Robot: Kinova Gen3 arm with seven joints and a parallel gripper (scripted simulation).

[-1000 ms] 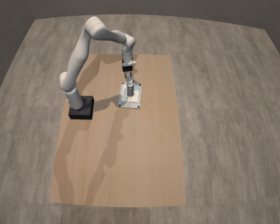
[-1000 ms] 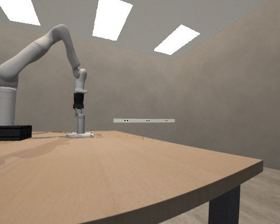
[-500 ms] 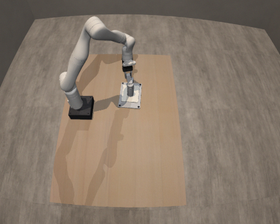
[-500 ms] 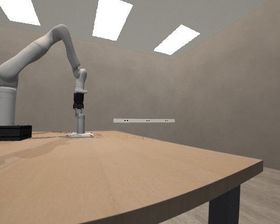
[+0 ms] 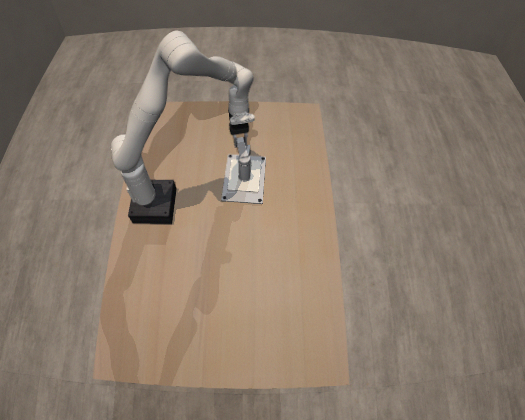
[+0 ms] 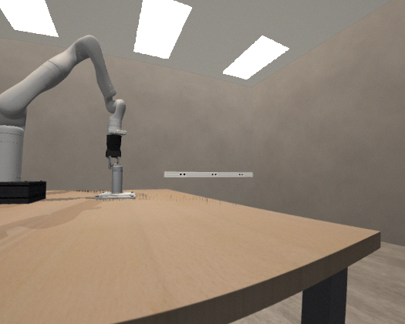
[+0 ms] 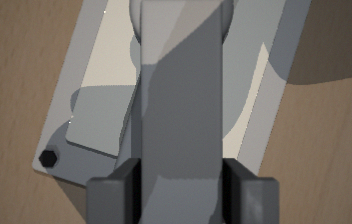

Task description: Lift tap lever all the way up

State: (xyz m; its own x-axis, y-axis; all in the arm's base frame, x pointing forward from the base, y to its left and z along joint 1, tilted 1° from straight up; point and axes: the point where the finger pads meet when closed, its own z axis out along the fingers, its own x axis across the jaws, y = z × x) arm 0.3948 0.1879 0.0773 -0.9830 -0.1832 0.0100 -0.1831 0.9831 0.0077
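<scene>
Right now the tap is 50 mm to the right of my hand, 40 mm below it and 10 mm ahead of it. Also, from my hand: tap lever (30 mm to the right, 10 mm ahead).
</scene>
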